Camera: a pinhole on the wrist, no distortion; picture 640 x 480 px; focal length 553.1 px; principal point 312.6 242.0 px. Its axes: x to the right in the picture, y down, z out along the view. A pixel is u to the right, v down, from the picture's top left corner.
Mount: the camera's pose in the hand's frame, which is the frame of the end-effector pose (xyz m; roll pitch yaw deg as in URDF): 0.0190 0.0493 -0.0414 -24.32 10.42 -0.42
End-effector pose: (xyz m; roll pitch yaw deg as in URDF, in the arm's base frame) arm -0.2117 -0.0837 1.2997 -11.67 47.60 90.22
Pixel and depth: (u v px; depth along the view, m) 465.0 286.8 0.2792
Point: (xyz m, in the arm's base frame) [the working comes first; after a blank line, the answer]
In the camera's frame: 0.0769 0.0226 0.2792

-0.4302 0.1167 1.2939
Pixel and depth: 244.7 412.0 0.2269
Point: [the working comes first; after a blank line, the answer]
In the camera's frame: -0.0279 0.0697 0.2269

-0.4421 0.0018 1.3448
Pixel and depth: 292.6 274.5 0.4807
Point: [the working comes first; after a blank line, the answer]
In the camera's frame: -0.0174 0.0282 0.4807

-0.5568 0.2043 1.4546
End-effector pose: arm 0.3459 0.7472 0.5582 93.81 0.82 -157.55
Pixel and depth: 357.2 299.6 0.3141
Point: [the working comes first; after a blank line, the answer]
In the camera's frame: 0.0253 0.0327 0.3141

0.1661 0.9278 0.7495
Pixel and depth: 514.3 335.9 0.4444
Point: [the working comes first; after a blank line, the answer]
In the camera's frame: 0.1621 0.0754 0.4444

-0.0076 0.9433 0.8336
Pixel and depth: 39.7 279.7 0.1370
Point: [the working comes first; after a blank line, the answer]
In the camera's frame: -0.0676 0.0093 0.1370

0.3305 0.8461 0.6669
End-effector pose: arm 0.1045 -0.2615 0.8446 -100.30 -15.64 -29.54
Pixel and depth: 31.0 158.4 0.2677
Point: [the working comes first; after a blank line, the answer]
In the camera's frame: -0.1363 -0.0405 0.2677

0.1919 -0.0655 0.6684
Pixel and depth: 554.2 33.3 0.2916
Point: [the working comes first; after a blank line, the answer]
In the camera's frame: 0.1274 -0.1100 0.2916

0.4095 -0.1752 0.7929
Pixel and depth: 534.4 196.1 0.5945
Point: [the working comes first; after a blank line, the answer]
In the camera's frame: 0.2384 -0.0493 0.5945

0.6852 -0.1117 0.6264
